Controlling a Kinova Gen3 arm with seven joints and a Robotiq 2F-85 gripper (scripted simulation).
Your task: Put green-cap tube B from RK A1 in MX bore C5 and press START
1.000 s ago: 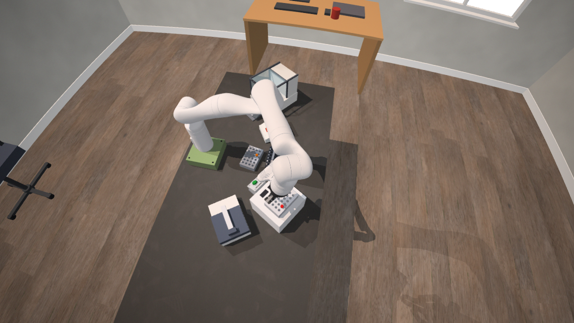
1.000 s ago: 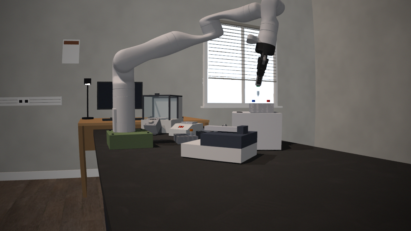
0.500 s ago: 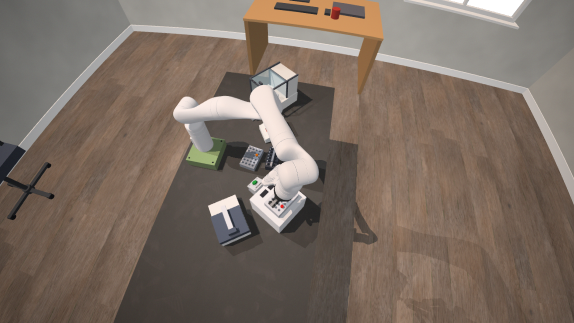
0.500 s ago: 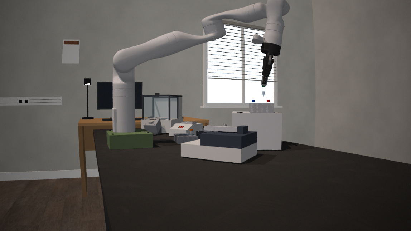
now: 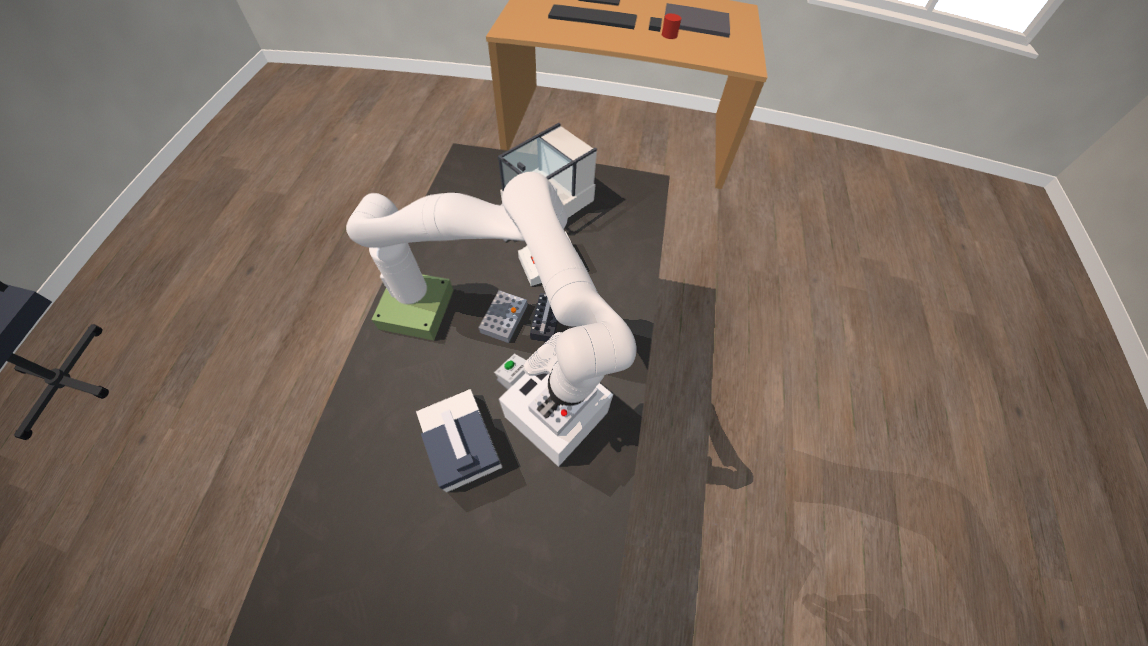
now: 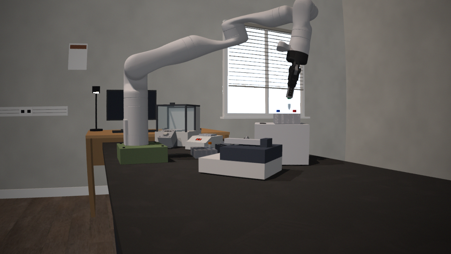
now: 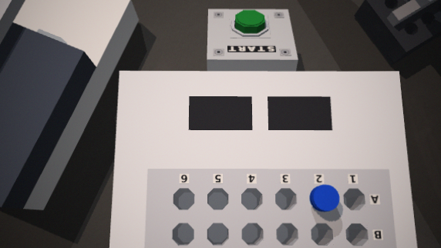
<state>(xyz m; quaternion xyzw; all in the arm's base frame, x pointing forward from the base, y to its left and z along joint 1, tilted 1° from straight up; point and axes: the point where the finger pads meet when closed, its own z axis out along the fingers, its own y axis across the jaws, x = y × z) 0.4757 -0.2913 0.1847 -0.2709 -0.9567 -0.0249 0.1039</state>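
The red-capped tube lies 80 mm below my hand, 10 mm to the right of it and 10 mm ahead of it. The rest, counted from my hand: blue-capped tube 80 mm below, 70 mm to the left; green start key 170 mm below, 150 mm behind, 120 mm to the left; spectrophotometer SP 230 mm behind, 170 mm below, 70 mm to the right.
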